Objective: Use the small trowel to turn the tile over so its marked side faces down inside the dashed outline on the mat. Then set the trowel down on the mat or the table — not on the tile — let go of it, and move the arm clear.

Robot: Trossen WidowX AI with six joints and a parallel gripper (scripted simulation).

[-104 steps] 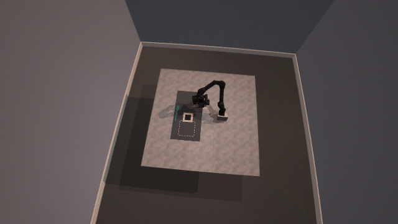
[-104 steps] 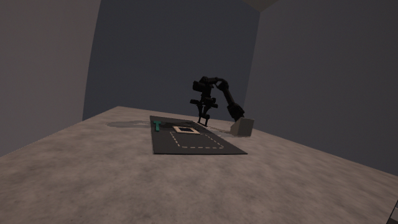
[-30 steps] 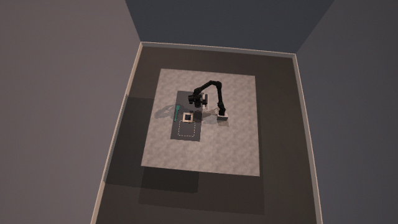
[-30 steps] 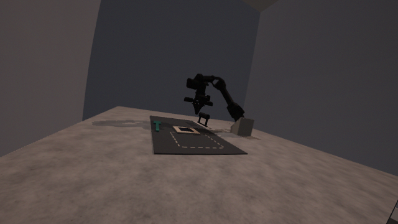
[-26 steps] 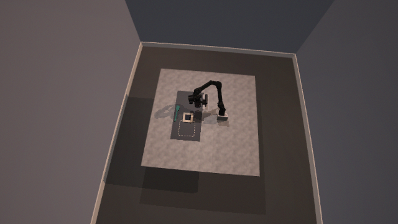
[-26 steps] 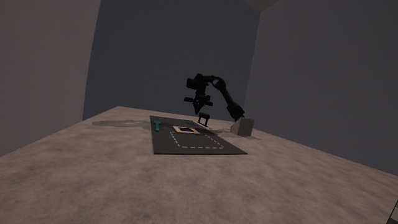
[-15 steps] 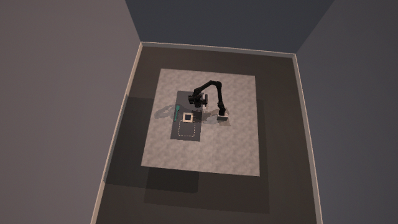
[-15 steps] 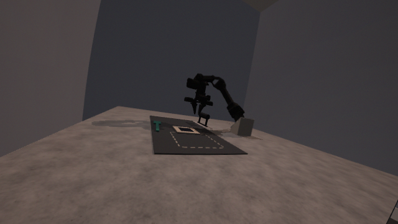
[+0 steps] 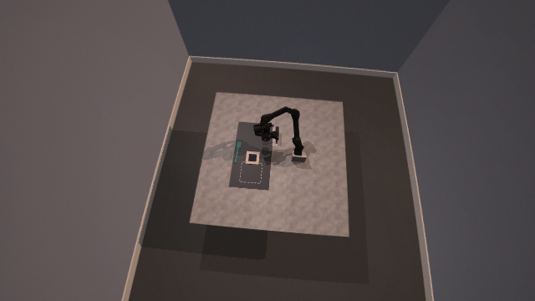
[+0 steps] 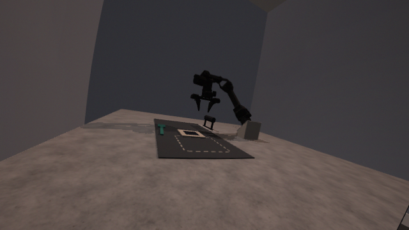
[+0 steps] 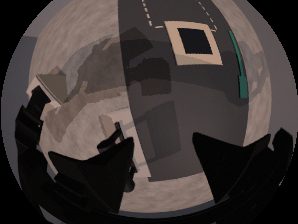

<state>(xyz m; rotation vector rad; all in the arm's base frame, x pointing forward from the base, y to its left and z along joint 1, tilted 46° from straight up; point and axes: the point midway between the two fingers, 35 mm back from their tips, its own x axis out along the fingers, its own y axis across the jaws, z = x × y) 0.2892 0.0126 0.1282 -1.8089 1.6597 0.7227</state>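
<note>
Right now the dark mat is 100 mm ahead of my gripper tip, 120 mm to the left of it and 140 mm below it. Round my gripper tip: teal trowel (240 mm ahead, 110 mm to the left, 110 mm below); then tan tile (90 mm ahead, 160 mm to the left, 110 mm below).
</note>
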